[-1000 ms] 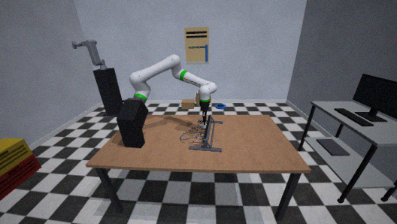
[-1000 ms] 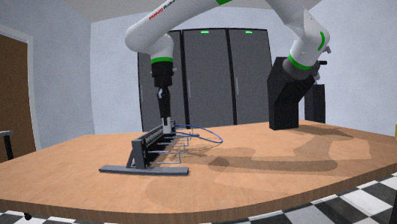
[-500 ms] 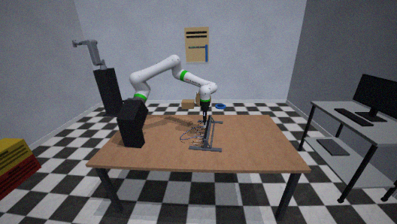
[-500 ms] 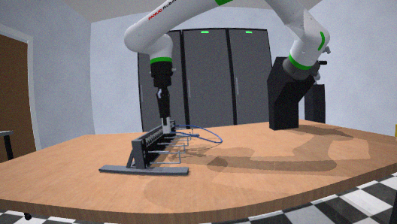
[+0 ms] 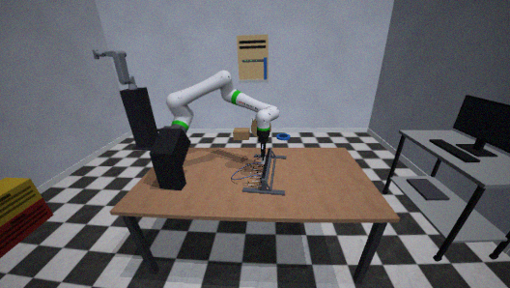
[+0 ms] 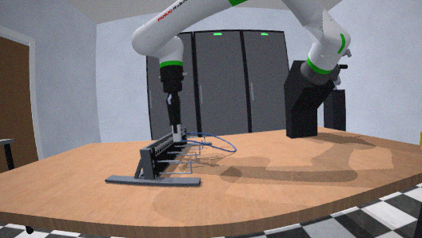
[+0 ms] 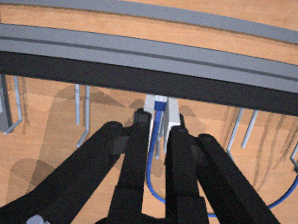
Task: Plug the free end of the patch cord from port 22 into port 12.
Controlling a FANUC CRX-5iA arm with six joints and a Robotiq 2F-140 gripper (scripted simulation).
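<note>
The white plug lies 1 cm ahead of my hand and 3 cm below it.
</note>
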